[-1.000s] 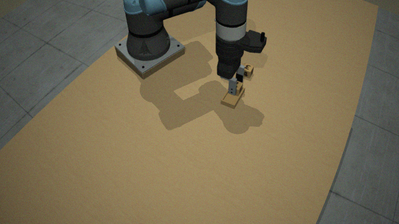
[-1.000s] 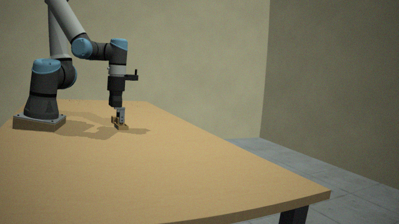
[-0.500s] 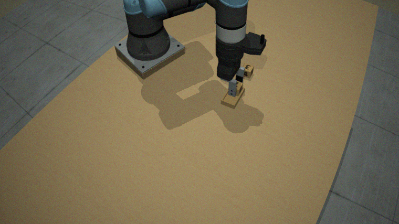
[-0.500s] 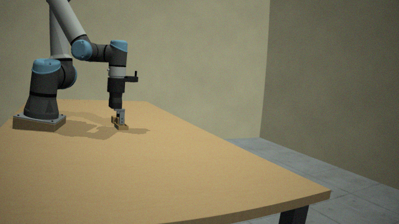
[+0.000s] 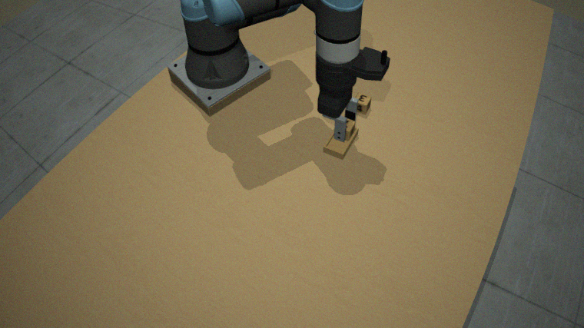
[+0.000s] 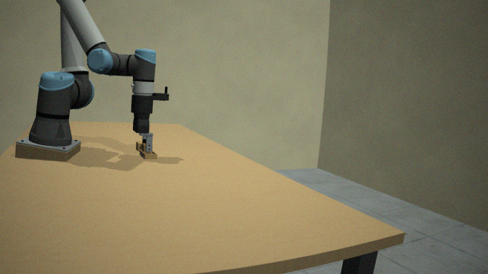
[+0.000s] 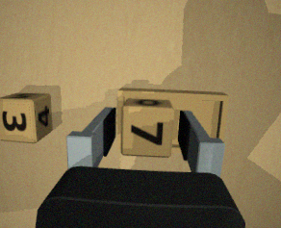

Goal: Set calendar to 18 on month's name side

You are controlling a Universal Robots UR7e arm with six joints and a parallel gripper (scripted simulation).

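The wooden tray is 20 mm to the right of my hand and 30 mm below it.
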